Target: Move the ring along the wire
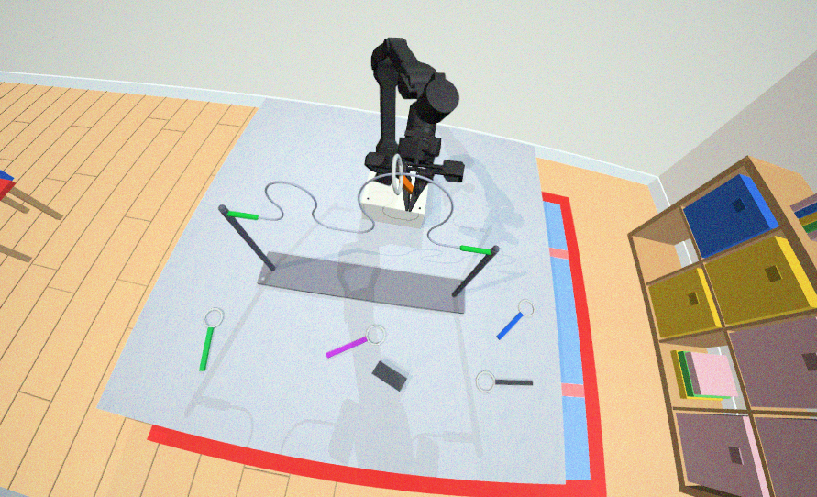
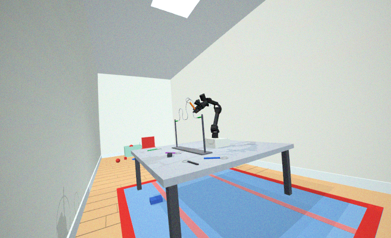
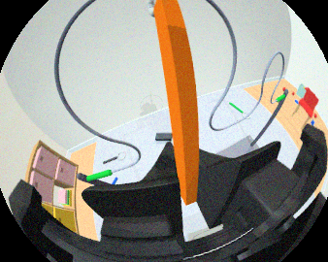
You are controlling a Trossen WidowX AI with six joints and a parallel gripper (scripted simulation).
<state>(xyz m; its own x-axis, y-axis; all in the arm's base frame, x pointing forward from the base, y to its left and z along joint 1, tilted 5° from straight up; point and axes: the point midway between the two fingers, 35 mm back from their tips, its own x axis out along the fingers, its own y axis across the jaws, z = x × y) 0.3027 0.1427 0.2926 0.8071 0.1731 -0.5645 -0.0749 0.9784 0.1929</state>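
My gripper tip is now 9 cm below the orange-handled ring, 2 cm to the left of it and 1 cm short of it. From my gripper tip the other things lie so: blue-handled ring 42 cm to the left, 38 cm below, 1 cm behind; then dark block 37 cm below, 28 cm ahead, 8 cm to the left; then purple-handled ring 38 cm below, 21 cm ahead, 3 cm to the right.
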